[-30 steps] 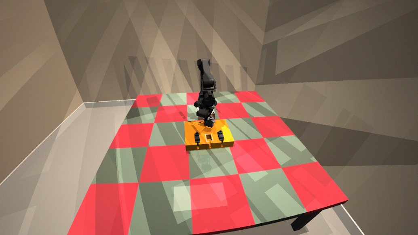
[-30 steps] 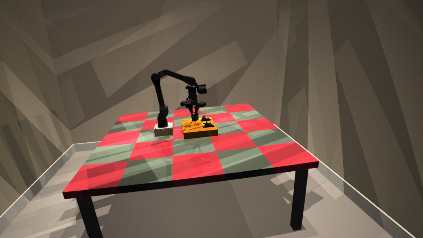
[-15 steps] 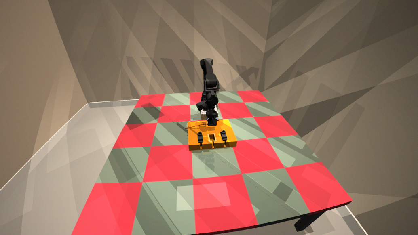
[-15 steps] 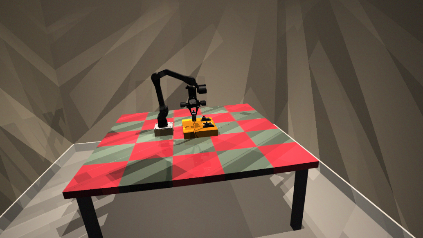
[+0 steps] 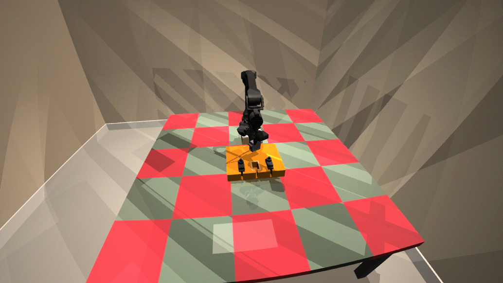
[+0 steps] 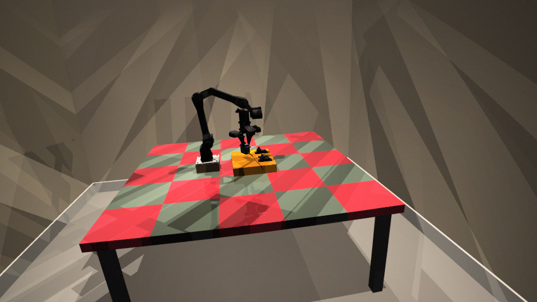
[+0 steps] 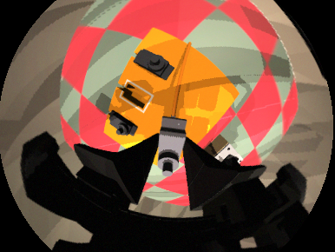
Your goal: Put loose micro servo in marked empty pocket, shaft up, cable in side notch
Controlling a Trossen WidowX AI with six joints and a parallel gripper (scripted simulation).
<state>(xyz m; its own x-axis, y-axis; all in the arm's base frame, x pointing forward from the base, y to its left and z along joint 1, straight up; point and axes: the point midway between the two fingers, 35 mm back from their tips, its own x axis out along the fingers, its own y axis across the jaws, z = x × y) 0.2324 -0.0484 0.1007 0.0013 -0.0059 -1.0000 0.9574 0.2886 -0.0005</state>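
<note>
Right now my gripper tip is 10 mm past the deck and 100 mm above it.
</note>
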